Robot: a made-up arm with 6 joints.
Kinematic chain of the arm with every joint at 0, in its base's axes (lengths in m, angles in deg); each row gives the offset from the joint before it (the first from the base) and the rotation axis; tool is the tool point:
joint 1: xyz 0 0 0.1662 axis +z
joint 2: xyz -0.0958 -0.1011 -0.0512 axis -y
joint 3: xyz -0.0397 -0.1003 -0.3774 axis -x
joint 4: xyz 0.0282 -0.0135 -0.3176 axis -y
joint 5: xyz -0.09 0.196 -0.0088 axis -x
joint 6: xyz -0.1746 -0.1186 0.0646 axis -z
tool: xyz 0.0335 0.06 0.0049
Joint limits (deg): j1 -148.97..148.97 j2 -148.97..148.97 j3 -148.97..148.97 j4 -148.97..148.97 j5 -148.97..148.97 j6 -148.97..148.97
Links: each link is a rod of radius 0.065 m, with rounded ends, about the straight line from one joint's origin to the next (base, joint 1, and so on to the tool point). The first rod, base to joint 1, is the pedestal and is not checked.
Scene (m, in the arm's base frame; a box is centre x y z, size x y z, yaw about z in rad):
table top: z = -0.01
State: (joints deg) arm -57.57 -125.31 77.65 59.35 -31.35 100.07
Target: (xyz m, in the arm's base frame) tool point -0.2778 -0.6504 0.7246
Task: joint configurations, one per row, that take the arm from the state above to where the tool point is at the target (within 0.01 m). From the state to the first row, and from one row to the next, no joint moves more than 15 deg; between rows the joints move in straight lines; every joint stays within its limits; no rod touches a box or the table.
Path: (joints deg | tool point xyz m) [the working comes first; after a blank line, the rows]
Joints at the target: 3.30 -148.97 59.41 50.66 -28.79 106.22
Straight joint move there: clear.

1: -45.40 -130.04 74.00 57.61 -30.84 101.30 | -0.8000 -0.1773 0.5279
2: -33.22 -134.77 70.36 55.87 -30.33 102.53 | -0.7213 -0.3425 0.5801
3: -21.05 -139.51 66.71 54.13 -29.81 103.76 | -0.6027 -0.4832 0.6311
4: -8.87 -144.24 63.06 52.40 -29.30 104.99 | -0.4514 -0.5887 0.6795
5: 3.30 -148.97 59.41 50.66 -28.79 106.22 | -0.2779 -0.6504 0.7246

